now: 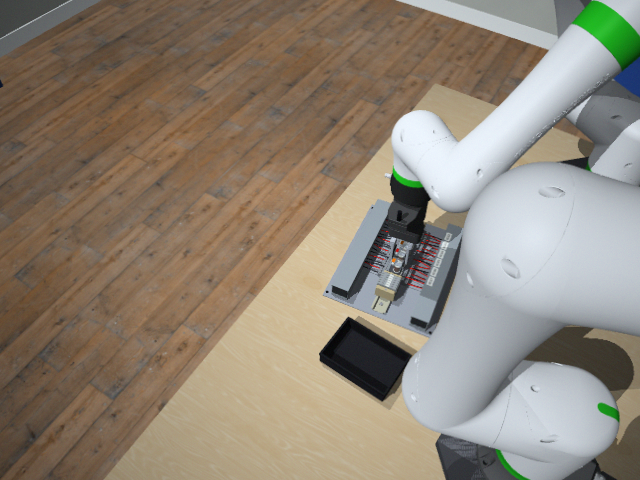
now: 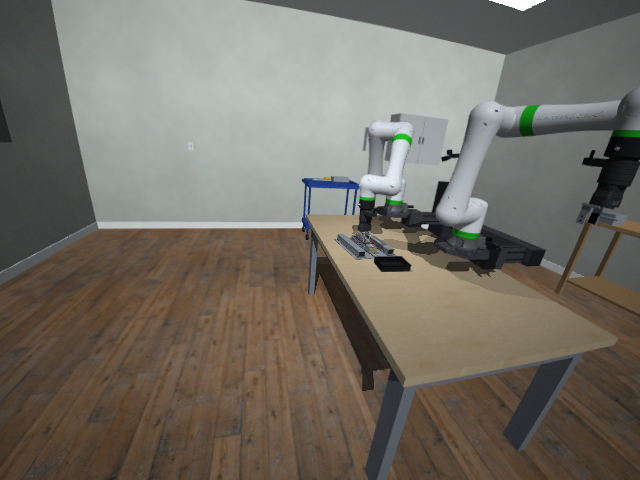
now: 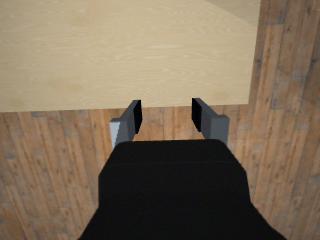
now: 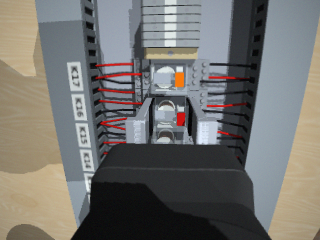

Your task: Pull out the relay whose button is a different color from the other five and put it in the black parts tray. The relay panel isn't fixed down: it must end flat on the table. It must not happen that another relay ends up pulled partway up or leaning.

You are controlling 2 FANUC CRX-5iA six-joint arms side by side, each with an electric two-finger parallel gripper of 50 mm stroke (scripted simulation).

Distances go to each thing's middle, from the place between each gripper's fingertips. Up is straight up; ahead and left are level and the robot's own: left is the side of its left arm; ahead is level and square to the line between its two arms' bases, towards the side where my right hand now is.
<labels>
The red-button relay (image 4: pixel 170 113) lies 10 mm below my right hand (image 1: pixel 399 258). The rest, counted from my right hand: orange-button relay (image 4: pixel 164 78) 10 mm behind, 30 mm to the left, 10 mm below; relay panel (image 1: pixel 374 288) 10 mm to the right, 40 mm below; black parts tray (image 1: pixel 366 354) 40 mm behind, 260 mm to the left, 40 mm below.
Now: the black parts tray 570 mm to the right of my left hand (image 2: pixel 585 223), 420 mm below it and 310 mm ahead of it. Also, from my left hand: orange-button relay 810 mm to the right, 390 mm below, 340 mm ahead; red-button relay 840 mm to the right, 390 mm below, 350 mm ahead; relay panel 850 mm to the right, 420 mm below, 350 mm ahead.
</labels>
